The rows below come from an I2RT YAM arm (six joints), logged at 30 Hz.
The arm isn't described. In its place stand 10 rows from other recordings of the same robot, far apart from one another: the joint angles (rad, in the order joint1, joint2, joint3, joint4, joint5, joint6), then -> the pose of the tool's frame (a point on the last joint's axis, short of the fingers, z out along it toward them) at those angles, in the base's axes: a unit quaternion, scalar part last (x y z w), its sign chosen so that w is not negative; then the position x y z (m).
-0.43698 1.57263 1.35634 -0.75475 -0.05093 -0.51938 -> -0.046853, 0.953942, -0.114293, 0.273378, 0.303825, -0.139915, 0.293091
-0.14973 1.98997 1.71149 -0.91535 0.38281 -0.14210 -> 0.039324, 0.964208, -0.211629, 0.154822, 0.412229, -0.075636, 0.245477
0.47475 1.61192 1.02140 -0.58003 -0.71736 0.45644 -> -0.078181, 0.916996, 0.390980, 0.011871, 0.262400, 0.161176, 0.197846
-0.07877 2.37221 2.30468 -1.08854 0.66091 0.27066 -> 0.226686, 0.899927, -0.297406, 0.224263, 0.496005, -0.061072, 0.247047
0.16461 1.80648 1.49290 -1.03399 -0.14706 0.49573 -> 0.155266, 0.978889, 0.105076, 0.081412, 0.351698, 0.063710, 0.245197
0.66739 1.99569 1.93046 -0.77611 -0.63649 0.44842 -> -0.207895, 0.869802, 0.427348, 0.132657, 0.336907, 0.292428, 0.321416
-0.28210 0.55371 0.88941 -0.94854 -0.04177 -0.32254 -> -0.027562, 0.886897, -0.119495, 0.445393, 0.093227, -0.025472, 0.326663
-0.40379 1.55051 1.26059 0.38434 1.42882 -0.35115 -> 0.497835, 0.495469, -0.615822, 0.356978, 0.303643, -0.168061, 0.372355
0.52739 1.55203 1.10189 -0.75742 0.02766 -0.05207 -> -0.278574, 0.943183, 0.029300, 0.178730, 0.260322, 0.150477, 0.222445
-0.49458 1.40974 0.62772 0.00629 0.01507 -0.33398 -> 0.076864, 0.918788, -0.162193, 0.351588, 0.239163, -0.129587, 0.167257
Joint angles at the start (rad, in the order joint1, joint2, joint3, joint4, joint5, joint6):
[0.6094 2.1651 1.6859 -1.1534 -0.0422 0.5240]
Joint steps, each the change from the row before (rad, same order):
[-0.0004 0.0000 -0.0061 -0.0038 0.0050 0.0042]
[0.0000 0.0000 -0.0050 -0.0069 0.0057 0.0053]
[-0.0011 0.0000 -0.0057 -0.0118 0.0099 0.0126]
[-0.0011 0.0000 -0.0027 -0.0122 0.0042 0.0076]
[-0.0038 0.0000 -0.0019 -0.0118 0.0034 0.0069]
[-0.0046 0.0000 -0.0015 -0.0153 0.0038 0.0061]
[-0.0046 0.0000 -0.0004 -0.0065 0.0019 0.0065]
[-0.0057 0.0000 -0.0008 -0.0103 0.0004 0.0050]
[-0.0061 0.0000 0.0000 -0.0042 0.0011 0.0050]
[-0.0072 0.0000 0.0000 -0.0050 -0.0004 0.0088]
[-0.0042 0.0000 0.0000 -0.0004 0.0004 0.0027]
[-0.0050 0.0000 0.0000 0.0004 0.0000 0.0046]
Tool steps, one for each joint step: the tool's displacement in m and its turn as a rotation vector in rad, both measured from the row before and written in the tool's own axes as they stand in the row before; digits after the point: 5 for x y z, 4 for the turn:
[0.00098 -0.00103 0.00150 0.0093 0.0060 0.0050]
[0.00119 -0.00098 0.00123 0.0109 0.0074 0.0057]
[0.00143 -0.00182 0.00138 0.0174 0.0099 0.0142]
[0.00117 -0.00142 0.00065 0.0113 0.0106 0.0090]
[0.00047 -0.00222 0.00044 0.0097 0.0100 0.0109]
[0.00056 -0.00267 0.00033 0.0116 0.0125 0.0109]
[-0.00036 -0.00200 0.00008 0.0047 0.0051 0.0111]
[-0.00018 -0.00257 0.00018 0.0056 0.0095 0.0107]
[-0.00094 -0.00229 -0.00002 0.0024 0.0034 0.0110]
[-0.00108 -0.00265 -0.00002 0.0014 0.0050 0.0159]
[-0.00089 -0.00141 -0.00001 -0.0001 0.0005 0.0068]
[-0.00113 -0.00160 -0.00001 -0.0010 0.0001 0.0095]

